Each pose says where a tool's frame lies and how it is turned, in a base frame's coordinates. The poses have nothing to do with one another.
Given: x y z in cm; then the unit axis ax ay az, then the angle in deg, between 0 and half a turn.
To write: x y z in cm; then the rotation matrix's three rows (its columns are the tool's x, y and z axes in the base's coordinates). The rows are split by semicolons. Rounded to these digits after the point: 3 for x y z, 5 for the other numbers.
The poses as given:
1: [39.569 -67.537 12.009 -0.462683 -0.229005 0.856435 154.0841]
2: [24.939 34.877 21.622 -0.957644 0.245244 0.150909 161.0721]
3: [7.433 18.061 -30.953 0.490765 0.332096 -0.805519 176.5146]
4: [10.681 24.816 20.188 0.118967 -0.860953 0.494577 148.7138]
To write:
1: 39.569 -67.537 12.009; -0.49281 -0.17305 -0.85275; 0.57556 -0.79982 -0.17032; -0.65258 -0.57475 0.49376
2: 24.939 34.877 21.622; 0.83865 -0.50597 -0.20167; -0.40806 -0.82889 0.38266; -0.36077 -0.23862 -0.90161
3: 7.433 18.061 -30.953; -0.51689 0.37463 -0.76972; 0.27669 -0.77778 -0.56436; -0.81010 -0.50469 0.29837
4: 10.681 24.816 20.188; -0.82834 -0.44680 -0.33798; 0.06688 0.52011 -0.85148; 0.55623 -0.72791 -0.40094
